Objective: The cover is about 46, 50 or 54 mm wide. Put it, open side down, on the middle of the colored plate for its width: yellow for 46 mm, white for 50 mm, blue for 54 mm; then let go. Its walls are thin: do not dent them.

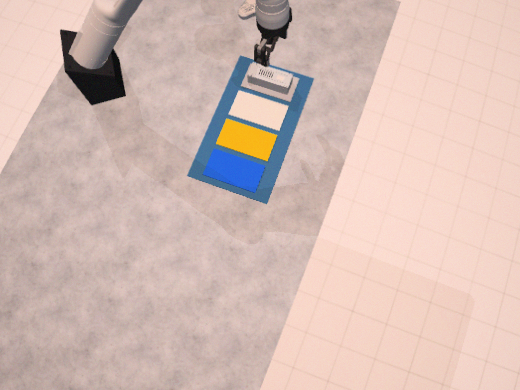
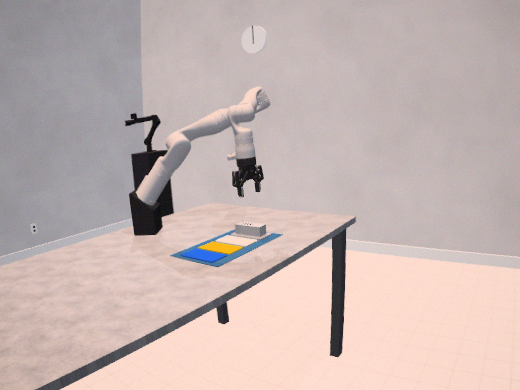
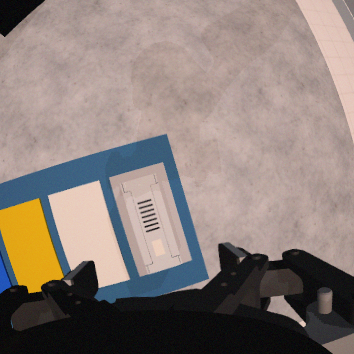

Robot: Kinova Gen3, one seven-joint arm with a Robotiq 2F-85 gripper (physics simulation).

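Pixels of known places: gripper, fingertip midpoint: [image 1: 274,50] [image 2: 249,194] [image 3: 157,266]; arm's base, link origin: [image 1: 88,54] [image 2: 145,199].
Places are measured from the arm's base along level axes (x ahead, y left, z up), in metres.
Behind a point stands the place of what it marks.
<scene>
The light grey cover [image 1: 270,79] {x 0.463, y 0.134, z -0.103 m} [image 2: 250,229] {x 0.474, y 0.125, z -0.117 m} [image 3: 150,220] {x 0.452, y 0.150, z -0.103 m}, a long box with dark slots and a pale patch on top, stands closed side up on a grey plate [image 1: 257,89] {x 0.431, y 0.114, z -0.143 m} [image 3: 172,212] {x 0.457, y 0.182, z -0.143 m} at the mat's far end. Beside it in a row lie the white plate [image 1: 258,110] {x 0.456, y 0.052, z -0.143 m} [image 2: 236,240] {x 0.464, y 0.044, z -0.140 m} [image 3: 85,225] {x 0.437, y 0.058, z -0.143 m}, the yellow plate [image 1: 246,140] {x 0.455, y -0.044, z -0.143 m} [image 2: 220,248] {x 0.462, y -0.052, z -0.143 m} [image 3: 27,245] {x 0.442, y -0.041, z -0.143 m} and the blue plate [image 1: 235,170] {x 0.456, y -0.136, z -0.143 m} [image 2: 204,255] {x 0.460, y -0.139, z -0.143 m} [image 3: 4,277] {x 0.480, y -0.103, z -0.143 m}, all bare. My gripper [image 2: 249,192] {x 0.467, y 0.148, z 0.018 m} [image 3: 157,266] {x 0.467, y 0.148, z 0.018 m} is open and empty, well above the cover. The cover's width cannot be read exactly.
The plates lie on a dark blue mat [image 1: 207,146] {x 0.358, y -0.094, z -0.148 m} [image 2: 272,237] {x 0.558, y 0.151, z -0.147 m} [image 3: 180,200] {x 0.444, y 0.199, z -0.147 m} on the grey mottled table [image 1: 125,260] {x 0.268, y -0.458, z -0.150 m} [image 2: 75,295] {x 0.346, y -0.618, z -0.149 m}. The arm's black base [image 1: 95,82] {x 0.029, y -0.052, z -0.043 m} [image 2: 146,220] {x 0.042, y -0.043, z -0.083 m} stands at the table's side. A black stand [image 2: 165,182] {x 0.100, y 0.043, z 0.071 m} is behind the base.
</scene>
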